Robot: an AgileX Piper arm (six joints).
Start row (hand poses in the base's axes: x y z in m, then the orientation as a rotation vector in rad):
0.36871, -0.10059, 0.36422, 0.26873, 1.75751, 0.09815
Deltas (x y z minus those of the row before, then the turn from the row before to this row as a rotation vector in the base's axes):
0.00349, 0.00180, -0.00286, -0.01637, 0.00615, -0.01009
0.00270, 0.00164, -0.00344, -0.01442, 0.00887, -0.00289
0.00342, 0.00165, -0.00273, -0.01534, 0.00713, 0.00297
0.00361, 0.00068, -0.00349, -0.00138, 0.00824, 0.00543
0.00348, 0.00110, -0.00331, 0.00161, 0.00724, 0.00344
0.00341, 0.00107, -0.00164, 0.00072, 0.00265, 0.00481
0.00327, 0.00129, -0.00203, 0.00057, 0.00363, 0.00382
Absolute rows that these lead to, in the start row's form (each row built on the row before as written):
0.37220, -0.09879, 0.36136, 0.26622, 1.76216, 0.07570
0.37490, -0.09715, 0.35792, 0.25898, 1.77046, 0.05979
0.37832, -0.09550, 0.35519, 0.24574, 1.77775, 0.04745
0.38193, -0.09482, 0.35170, 0.24043, 1.78663, 0.04916
0.38541, -0.09372, 0.34839, 0.23897, 1.79429, 0.05224
0.38882, -0.09265, 0.34675, 0.23534, 1.79755, 0.05601
0.39209, -0.09136, 0.34472, 0.23255, 1.80165, 0.05884

